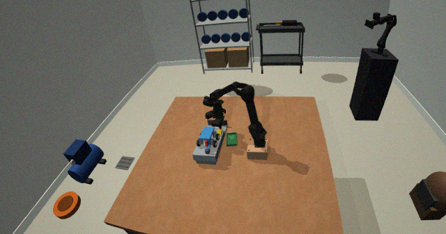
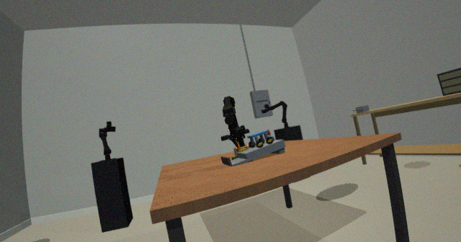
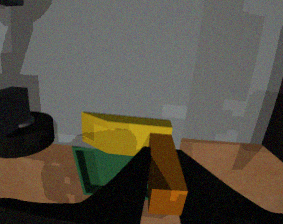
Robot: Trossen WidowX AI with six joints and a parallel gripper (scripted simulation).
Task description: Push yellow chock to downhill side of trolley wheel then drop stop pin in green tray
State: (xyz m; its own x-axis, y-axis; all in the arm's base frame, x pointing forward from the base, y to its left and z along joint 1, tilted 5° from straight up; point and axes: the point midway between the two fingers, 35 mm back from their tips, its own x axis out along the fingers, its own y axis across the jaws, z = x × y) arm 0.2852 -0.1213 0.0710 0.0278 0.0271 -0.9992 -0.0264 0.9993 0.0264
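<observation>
My gripper tip is 3 cm short of the red-headed stop pin, 22 cm to the right of it and 4 cm below it. The rest, counted from my gripper tip: dark end block: 6 cm ahead, 12 cm to the right, 6 cm below; then green tray: 8 cm behind, 3 cm to the left, 10 cm below; then yellow chock: 2 cm to the left, 1 cm below.
</observation>
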